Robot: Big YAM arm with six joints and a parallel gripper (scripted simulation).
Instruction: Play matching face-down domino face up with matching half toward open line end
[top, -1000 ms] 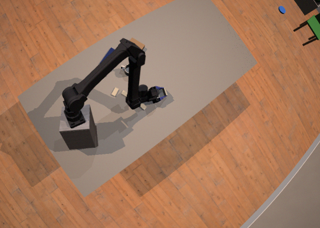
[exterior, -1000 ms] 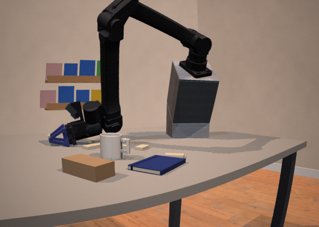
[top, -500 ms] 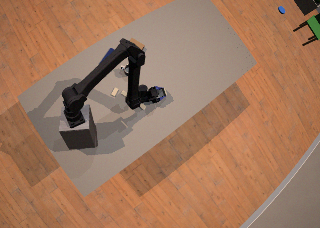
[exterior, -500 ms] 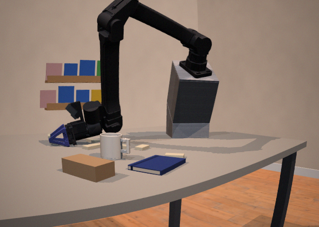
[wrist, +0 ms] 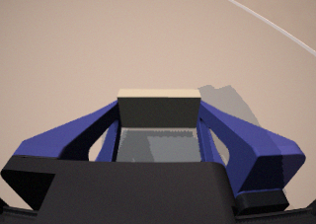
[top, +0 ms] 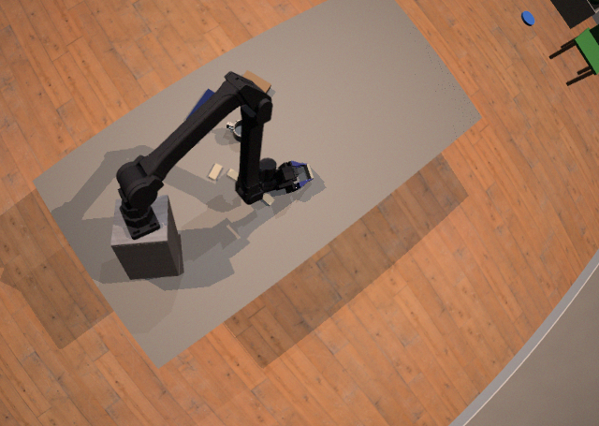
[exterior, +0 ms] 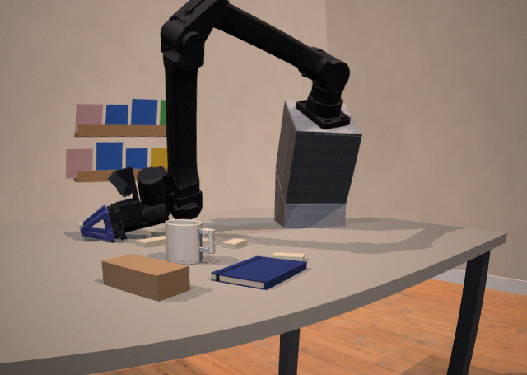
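My hand is right at the cream domino. From my hand the other things lie so: blue book: 240 mm behind, 370 mm to the left, 10 mm below; then brown box: 40 mm behind, 390 mm to the left; then white mug: 160 mm behind, 240 mm to the left, 10 mm above.
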